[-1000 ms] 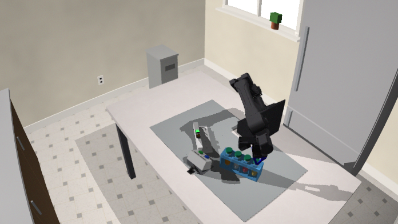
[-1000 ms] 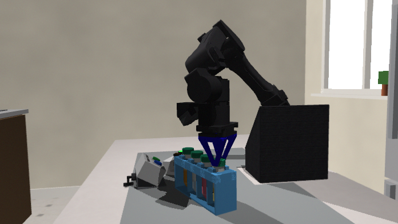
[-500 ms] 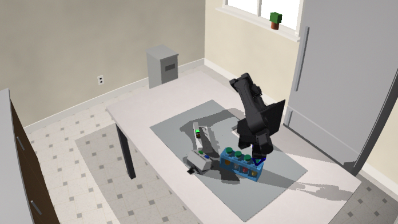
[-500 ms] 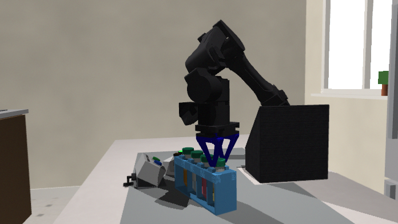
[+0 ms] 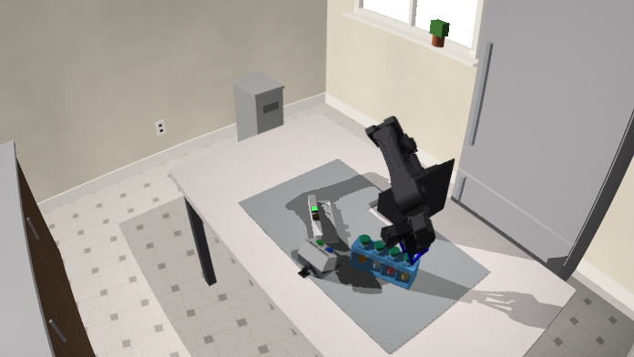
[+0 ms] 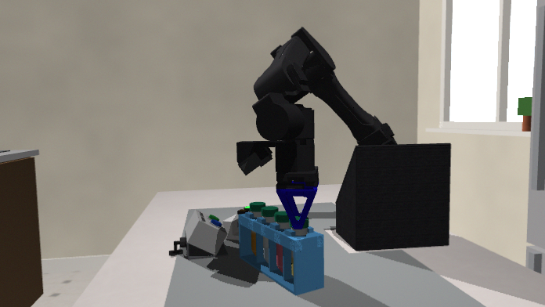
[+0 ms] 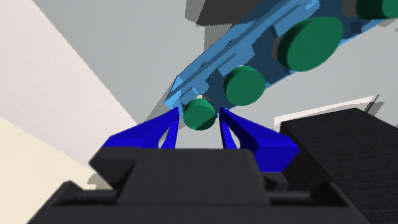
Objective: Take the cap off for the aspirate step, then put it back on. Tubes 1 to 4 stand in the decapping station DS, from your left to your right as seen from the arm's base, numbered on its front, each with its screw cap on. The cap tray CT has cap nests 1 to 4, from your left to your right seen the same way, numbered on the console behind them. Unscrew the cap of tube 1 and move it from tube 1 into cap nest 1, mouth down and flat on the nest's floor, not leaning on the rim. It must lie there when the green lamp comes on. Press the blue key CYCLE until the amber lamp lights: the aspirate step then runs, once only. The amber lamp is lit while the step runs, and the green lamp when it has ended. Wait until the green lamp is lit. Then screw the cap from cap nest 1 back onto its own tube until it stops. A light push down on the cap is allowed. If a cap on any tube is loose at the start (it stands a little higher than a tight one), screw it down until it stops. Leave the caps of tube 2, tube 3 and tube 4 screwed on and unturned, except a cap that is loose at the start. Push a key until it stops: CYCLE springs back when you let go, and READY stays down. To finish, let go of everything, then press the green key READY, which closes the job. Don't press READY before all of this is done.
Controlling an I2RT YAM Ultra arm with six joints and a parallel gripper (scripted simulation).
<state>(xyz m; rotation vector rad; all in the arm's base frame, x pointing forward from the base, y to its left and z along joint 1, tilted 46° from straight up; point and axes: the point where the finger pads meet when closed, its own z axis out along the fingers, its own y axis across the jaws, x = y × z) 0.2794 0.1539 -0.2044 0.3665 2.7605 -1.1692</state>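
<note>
Right now the green cap is right at my hand. From my hand the other things lie so: blue key: 210 mm to the right, 150 mm ahead, 50 mm below; green key: 250 mm to the right, 160 mm ahead, 50 mm below; grey key box: 230 mm to the right, 170 mm ahead, 60 mm below.
</note>
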